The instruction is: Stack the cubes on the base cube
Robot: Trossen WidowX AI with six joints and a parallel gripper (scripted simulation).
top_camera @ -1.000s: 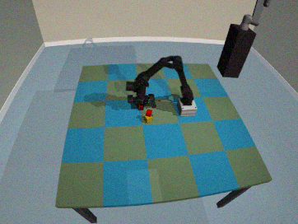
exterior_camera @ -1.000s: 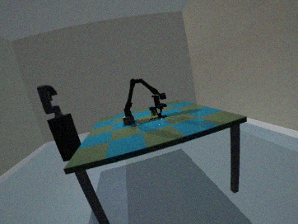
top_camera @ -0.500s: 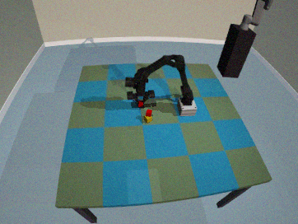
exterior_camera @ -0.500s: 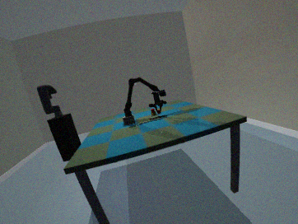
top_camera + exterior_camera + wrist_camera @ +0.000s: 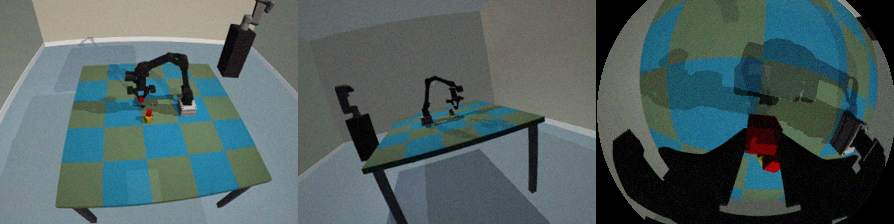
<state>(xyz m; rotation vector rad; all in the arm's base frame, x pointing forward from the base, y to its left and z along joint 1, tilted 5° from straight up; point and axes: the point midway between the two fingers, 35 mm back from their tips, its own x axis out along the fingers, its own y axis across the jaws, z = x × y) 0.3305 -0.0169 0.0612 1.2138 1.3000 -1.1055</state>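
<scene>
Right now my gripper tip is 100 mm to the right of the red cube, 50 mm past it and 40 mm above it. The rest, counted from my gripper tip: yellow cube (110 mm to the left, 80 mm below, 50 mm behind).
</scene>
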